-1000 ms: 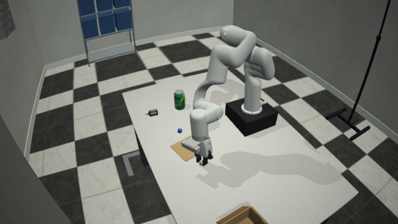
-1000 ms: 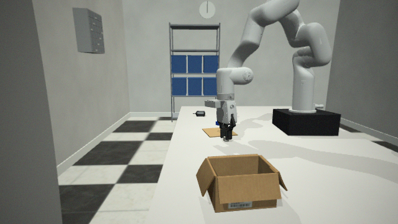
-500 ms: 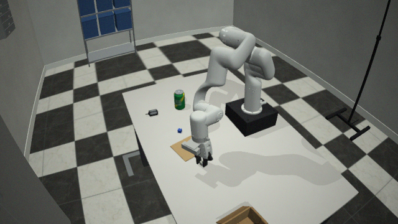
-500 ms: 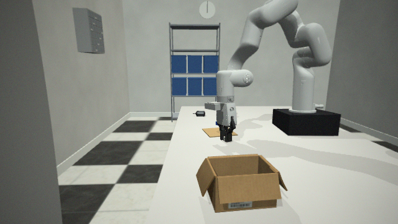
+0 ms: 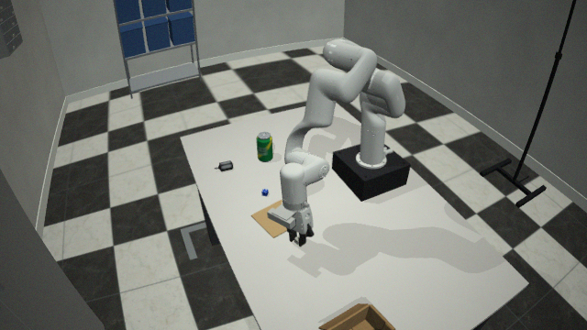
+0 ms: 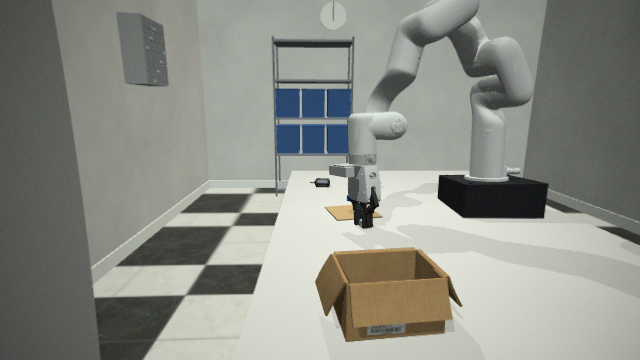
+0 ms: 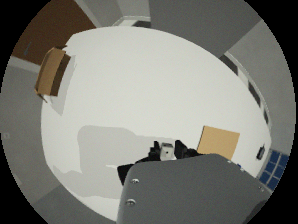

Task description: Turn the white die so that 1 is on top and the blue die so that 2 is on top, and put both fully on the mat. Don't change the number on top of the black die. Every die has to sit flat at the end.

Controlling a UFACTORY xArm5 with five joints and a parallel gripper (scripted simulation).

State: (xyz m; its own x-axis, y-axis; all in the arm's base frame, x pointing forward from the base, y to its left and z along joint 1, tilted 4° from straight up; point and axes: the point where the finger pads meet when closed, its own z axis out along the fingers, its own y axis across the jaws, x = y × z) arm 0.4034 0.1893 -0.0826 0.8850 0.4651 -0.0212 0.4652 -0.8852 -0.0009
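The white die is 1 cm below my hand. Round my hand: blue die (2 cm ahead, 27 cm to the right, 1 cm below); then tan mat (2 cm ahead, 13 cm to the right, 2 cm below); then black die (6 cm behind, 27 cm to the right, 1 cm below).
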